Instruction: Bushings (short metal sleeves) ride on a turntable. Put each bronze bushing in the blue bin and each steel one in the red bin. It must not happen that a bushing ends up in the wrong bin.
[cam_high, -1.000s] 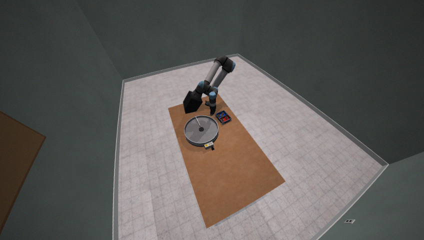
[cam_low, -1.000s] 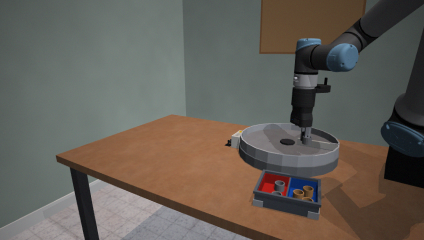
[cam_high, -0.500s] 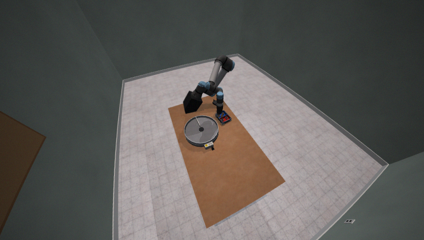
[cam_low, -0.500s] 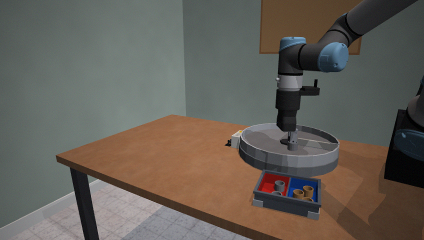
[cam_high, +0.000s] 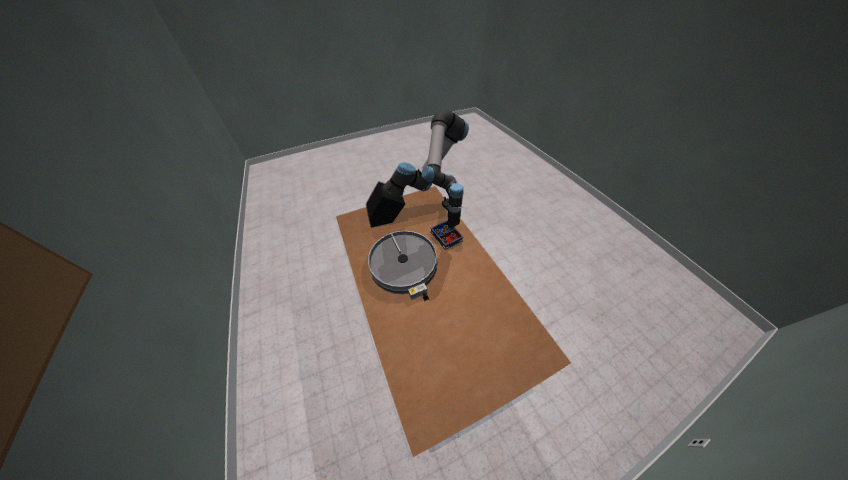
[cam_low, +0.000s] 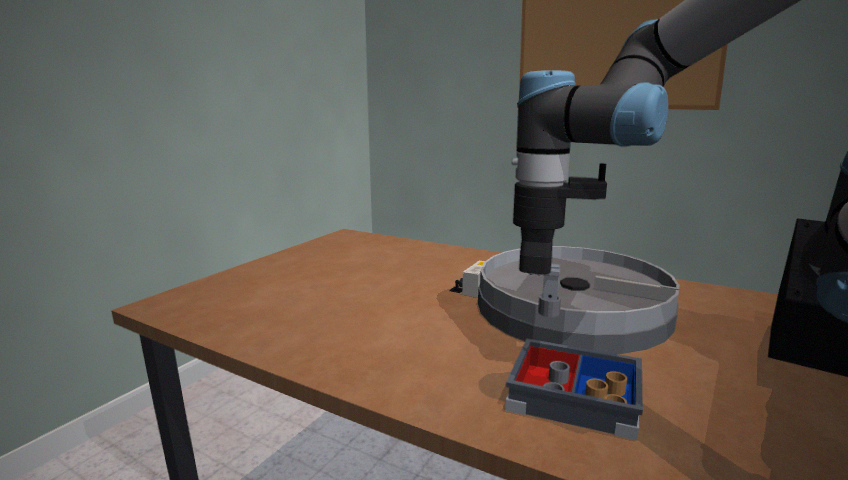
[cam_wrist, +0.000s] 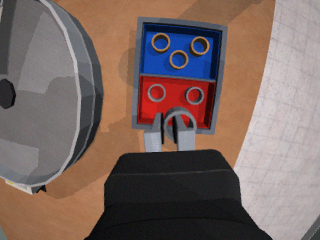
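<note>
The bin is 50 mm behind my hand and 130 mm below it. From my hand the other things lie so: grey turntable 80 mm ahead, 330 mm to the right, 110 mm below.
</note>
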